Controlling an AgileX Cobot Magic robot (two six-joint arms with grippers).
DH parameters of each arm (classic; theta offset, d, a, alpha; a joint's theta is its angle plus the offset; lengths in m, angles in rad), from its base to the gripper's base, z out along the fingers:
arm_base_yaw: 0 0.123 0 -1.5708
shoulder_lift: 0.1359 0 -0.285 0
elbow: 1.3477 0 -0.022 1.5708
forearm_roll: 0 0.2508 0 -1.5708
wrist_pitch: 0 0 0.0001 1.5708
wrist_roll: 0 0.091 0 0
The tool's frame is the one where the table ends.
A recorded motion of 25 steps. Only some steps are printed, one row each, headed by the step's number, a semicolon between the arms.
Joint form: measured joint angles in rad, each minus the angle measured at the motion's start. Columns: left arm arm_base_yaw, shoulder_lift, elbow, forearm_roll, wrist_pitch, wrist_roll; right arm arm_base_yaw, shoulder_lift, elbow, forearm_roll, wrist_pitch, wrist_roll.
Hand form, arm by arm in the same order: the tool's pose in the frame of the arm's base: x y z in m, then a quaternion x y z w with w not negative. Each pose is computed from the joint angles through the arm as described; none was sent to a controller.
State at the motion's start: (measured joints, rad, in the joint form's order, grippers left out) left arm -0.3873 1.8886 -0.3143 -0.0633 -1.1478 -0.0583; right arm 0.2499 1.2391 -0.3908 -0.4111 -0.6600 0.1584
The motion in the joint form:
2: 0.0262 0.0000 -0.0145 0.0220 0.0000 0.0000; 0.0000 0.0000 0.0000 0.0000 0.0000 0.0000
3: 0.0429 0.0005 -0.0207 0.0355 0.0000 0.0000; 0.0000 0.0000 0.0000 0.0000 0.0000 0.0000
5: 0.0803 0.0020 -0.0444 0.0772 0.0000 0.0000; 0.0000 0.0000 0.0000 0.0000 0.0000 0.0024
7: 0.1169 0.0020 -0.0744 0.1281 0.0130 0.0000; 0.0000 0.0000 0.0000 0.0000 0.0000 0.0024
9: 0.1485 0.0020 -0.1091 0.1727 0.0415 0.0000; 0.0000 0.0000 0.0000 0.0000 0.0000 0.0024
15: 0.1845 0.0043 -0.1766 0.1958 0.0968 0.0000; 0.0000 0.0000 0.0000 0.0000 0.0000 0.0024
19: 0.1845 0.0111 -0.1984 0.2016 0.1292 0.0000; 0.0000 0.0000 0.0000 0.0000 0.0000 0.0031
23: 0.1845 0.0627 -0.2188 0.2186 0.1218 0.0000; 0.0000 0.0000 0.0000 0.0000 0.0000 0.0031
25: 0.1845 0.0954 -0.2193 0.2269 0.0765 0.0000; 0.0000 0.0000 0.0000 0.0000 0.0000 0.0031
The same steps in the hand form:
2: 0.2421 -0.0878 0.1026 0.10480 0.80537 -0.11132 0.57272; 0.2160 0.0781 0.2329 -0.23654 0.71625 0.11812 0.64582
3: 0.2448 -0.0854 0.1033 0.10361 0.80383 -0.11035 0.57528; 0.2160 0.0781 0.2329 -0.23654 0.71625 0.11812 0.64582
5: 0.2530 -0.0814 0.1062 0.10572 0.79694 -0.11137 0.58422; 0.2160 0.0781 0.2329 -0.23568 0.71653 0.11889 0.64568
7: 0.2620 -0.0782 0.1093 0.11294 0.79090 -0.11339 0.59065; 0.2160 0.0781 0.2329 -0.23568 0.71653 0.11889 0.64568
9: 0.2716 -0.0753 0.1121 0.12057 0.78811 -0.11316 0.59291; 0.2160 0.0781 0.2329 -0.23568 0.71653 0.11889 0.64568
15: 0.2898 -0.0702 0.1176 0.11807 0.78575 -0.10438 0.59813; 0.2160 0.0781 0.2329 -0.23568 0.71653 0.11889 0.64568
19: 0.2944 -0.0714 0.1165 0.12171 0.79059 -0.10307 0.59121; 0.2160 0.0781 0.2329 -0.23543 0.71661 0.11912 0.64564
23: 0.2988 -0.0737 0.1048 0.12950 0.79662 -0.10623 0.58081; 0.2160 0.0781 0.2329 -0.23543 0.71661 0.11912 0.64564
25: 0.2991 -0.0748 0.0987 0.13174 0.79230 -0.11134 0.58524; 0.2160 0.0781 0.2329 -0.23543 0.71661 0.11912 0.64564

